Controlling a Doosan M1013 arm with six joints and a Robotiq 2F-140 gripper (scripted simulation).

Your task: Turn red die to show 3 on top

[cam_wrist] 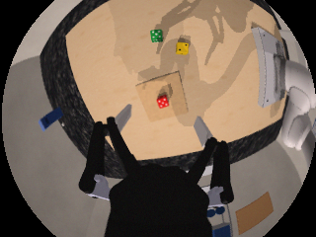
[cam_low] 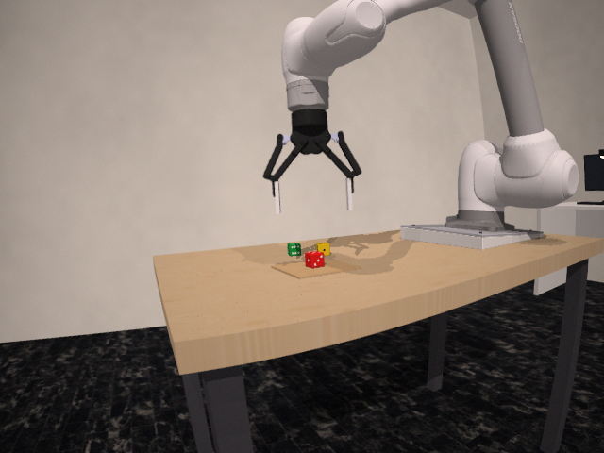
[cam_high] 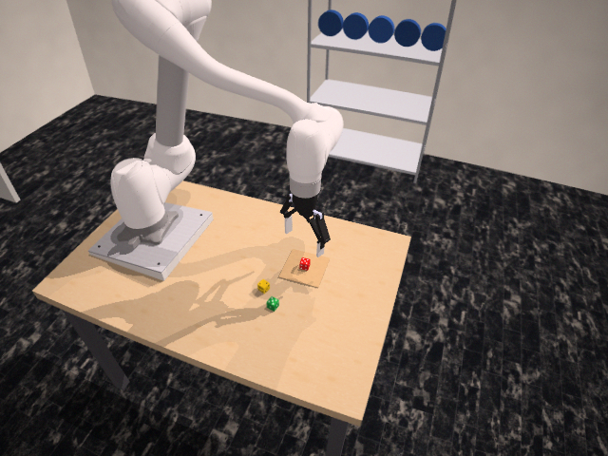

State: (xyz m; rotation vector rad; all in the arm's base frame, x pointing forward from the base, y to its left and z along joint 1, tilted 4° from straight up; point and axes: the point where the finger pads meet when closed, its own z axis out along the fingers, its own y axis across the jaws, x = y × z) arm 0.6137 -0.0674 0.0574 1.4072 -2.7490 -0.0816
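Now: the red die 110 mm below my hand. The rest, counted from my hand: mat 130 mm below; then green die 180 mm to the right, 110 mm below, 70 mm behind; then yellow die 120 mm to the right, 110 mm below, 110 mm behind.
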